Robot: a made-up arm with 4 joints.
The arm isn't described. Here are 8 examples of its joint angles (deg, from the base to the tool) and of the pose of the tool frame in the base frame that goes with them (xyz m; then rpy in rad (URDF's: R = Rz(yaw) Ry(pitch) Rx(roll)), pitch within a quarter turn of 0, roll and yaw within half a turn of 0).
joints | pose
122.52 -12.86 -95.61 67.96 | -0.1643 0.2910 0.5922 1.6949 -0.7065 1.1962
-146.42 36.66 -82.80 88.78 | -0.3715 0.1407 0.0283 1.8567 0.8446 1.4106
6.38 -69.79 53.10 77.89 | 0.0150 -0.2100 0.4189 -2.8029 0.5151 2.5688
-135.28 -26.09 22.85 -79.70 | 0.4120 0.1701 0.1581 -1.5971 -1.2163 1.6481
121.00 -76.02 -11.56 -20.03 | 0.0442 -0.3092 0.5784 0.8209 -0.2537 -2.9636
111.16 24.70 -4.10 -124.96 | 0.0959 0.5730 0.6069 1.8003 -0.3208 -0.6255
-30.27 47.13 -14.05 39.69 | -0.2634 -0.1781 0.4478 1.2027 0.8839 -0.0139
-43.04 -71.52 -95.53 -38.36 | -0.1775 0.0641 -0.0646 -1.0276 0.9803 -1.6343
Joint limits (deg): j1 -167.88..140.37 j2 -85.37..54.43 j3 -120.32..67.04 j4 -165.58..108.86
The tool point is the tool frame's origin. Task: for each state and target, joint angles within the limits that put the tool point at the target. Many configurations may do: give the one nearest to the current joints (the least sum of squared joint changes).
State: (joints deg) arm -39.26 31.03 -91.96 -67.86
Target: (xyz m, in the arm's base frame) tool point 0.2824 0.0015 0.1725
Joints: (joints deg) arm -55.25 -21.40 -90.08 -85.77
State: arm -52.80 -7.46 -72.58 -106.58
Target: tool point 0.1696 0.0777 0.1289
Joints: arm -57.70 -25.37 -80.48 -56.30
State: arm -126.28 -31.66 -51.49 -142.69
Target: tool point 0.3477 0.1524 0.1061
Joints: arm -158.60 -25.44 -72.35 -165.58
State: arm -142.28 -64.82 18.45 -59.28
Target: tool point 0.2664 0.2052 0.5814
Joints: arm -147.72 -59.79 7.25 -41.49
